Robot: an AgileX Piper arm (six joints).
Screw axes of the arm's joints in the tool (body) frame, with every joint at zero. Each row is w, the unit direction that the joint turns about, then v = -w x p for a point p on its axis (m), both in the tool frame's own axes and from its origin. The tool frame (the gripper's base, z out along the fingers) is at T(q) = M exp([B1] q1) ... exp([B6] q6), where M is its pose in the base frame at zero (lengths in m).
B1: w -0.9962 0 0.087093 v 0.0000 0.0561 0.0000
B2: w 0 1 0 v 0.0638 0.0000 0.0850
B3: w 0 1 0 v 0.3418 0.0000 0.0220
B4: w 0 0 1 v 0.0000 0.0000 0.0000
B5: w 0 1 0 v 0.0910 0.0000 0.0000
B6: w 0 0 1 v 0.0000 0.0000 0.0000
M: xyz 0.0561 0.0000 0.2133 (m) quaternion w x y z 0.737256 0 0.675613 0
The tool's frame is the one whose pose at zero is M.
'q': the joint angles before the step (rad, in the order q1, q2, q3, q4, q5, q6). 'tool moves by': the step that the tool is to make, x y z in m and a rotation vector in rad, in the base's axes. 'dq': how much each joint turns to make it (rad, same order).
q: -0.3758 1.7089 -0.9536 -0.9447 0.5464 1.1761
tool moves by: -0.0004 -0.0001 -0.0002 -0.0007 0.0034 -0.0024
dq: 0.0000 0.0002 0.0005 0.0001 0.0038 -0.0001
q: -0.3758 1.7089 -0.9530 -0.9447 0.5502 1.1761
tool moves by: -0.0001 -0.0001 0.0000 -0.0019 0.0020 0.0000
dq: 0.0002 0.0002 0.0000 -0.0021 0.0019 0.0003
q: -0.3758 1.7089 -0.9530 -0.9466 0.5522 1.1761
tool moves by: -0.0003 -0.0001 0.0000 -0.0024 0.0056 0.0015
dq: 0.0001 0.0000 -0.0001 0.0001 0.0039 -0.0051
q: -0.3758 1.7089 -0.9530 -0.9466 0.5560 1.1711
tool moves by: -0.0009 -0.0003 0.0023 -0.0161 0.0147 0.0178
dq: 0.0001 -0.0064 0.0000 -0.0073 0.0072 -0.0231
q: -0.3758 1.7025 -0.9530 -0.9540 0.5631 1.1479
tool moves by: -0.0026 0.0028 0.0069 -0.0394 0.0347 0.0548
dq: 0.0094 -0.0250 0.0066 -0.0148 0.0158 -0.0617
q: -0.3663 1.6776 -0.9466 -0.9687 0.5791 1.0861
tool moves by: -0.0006 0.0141 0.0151 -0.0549 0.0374 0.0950
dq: 0.0474 -0.0507 0.0044 -0.0023 0.0345 -0.0939
